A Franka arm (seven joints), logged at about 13 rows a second.
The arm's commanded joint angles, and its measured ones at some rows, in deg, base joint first. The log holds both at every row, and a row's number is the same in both.
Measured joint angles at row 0:
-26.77 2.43 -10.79 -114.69 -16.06 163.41 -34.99
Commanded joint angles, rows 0 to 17:
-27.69 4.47 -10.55 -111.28 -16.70 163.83 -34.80
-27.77 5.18 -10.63 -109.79 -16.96 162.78 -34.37
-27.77 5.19 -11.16 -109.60 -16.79 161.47 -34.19
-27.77 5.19 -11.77 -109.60 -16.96 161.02 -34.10
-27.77 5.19 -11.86 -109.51 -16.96 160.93 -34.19
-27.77 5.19 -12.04 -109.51 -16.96 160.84 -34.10
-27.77 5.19 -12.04 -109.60 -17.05 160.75 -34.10
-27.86 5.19 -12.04 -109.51 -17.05 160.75 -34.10
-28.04 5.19 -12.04 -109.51 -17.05 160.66 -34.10
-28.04 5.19 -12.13 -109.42 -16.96 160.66 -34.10
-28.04 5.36 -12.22 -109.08 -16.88 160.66 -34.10
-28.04 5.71 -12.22 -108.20 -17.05 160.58 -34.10
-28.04 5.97 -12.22 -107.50 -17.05 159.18 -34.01
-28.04 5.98 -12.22 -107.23 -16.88 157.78 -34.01
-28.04 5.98 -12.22 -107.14 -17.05 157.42 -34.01
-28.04 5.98 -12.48 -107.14 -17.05 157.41 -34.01
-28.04 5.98 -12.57 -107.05 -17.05 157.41 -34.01
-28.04 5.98 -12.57 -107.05 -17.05 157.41 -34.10
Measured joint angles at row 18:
-26.78 5.26 -12.83 -108.78 -16.06 158.90 -34.70
